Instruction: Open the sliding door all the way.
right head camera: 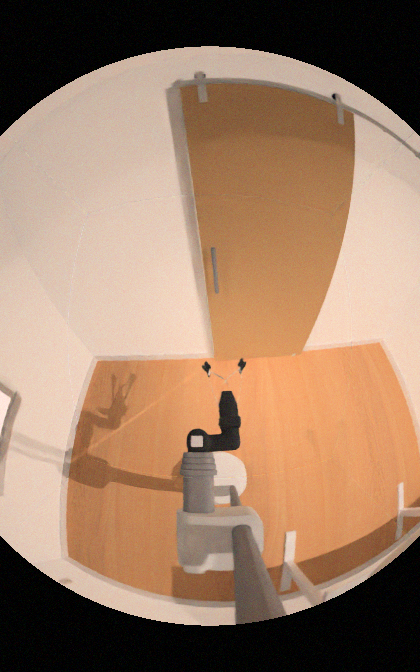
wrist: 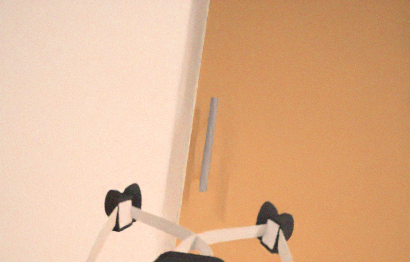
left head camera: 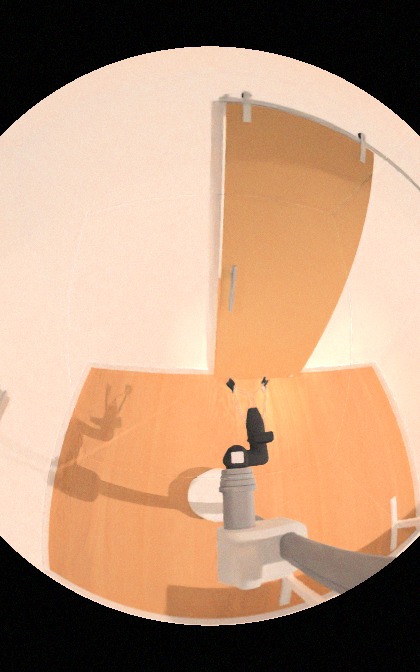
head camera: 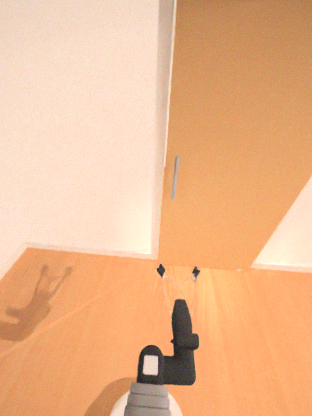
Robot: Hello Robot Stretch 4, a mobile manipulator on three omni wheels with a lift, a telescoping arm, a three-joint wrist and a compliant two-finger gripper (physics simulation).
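Pixels of known places: gripper, between the fingertips: (right head camera: 223, 359) (wrist: 199, 208) (left head camera: 246, 377) (head camera: 178, 265); robot's base, origin of its link: (right head camera: 218, 476) (left head camera: 217, 493).
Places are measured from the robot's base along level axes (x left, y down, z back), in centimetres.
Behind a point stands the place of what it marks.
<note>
The sliding door (head camera: 240, 125) @(x -39.4, y -132.5, z -109.6 cm) (left head camera: 295, 230) @(x -42.1, y -139.0, z -109.6 cm) (right head camera: 275, 200) @(x -43.0, y -140.9, z -109.5 cm) (wrist: 320, 125) @(x -44.8, y -111.7, z -109.5 cm) is a tall orange-brown panel hung from an overhead rail. Its grey vertical bar handle (head camera: 175, 178) @(x -7.6, y -101.7, z -103.4 cm) (left head camera: 232, 288) @(x -7.6, y -101.3, z -103.3 cm) (right head camera: 215, 270) @(x -8.0, y -101.1, z -103.5 cm) (wrist: 208, 145) @(x -7.5, y -99.7, z -103.3 cm) sits near the door's left edge. My gripper (head camera: 178, 271) @(x -8.1, y -93.4, z -48.0 cm) (left head camera: 248, 384) @(x -8.1, y -93.4, z -48.0 cm) (right head camera: 224, 367) @(x -8.1, y -93.4, z -48.0 cm) (wrist: 199, 208) @(x -8.1, y -93.4, z -48.0 cm) is open with its two dark fingertips wide apart and nothing between them. In the wrist view the handle stands above and between the fingertips, apart from them. In the head camera view the gripper is below the handle and slightly right of it.
A grey rail (left head camera: 310, 120) @(x -45.1, y -211.0, z -109.4 cm) (right head camera: 280, 88) runs along the door's top and on to the right, with two hangers on the door. A pale wall (head camera: 80, 120) @(x 51.5, y -129.5, z -117.0 cm) (wrist: 90, 90) @(x 40.9, y -114.7, z -116.9 cm) stands left of the door. White bracket-like parts (left head camera: 393, 522) (right head camera: 289, 560) stand at the lower right.
</note>
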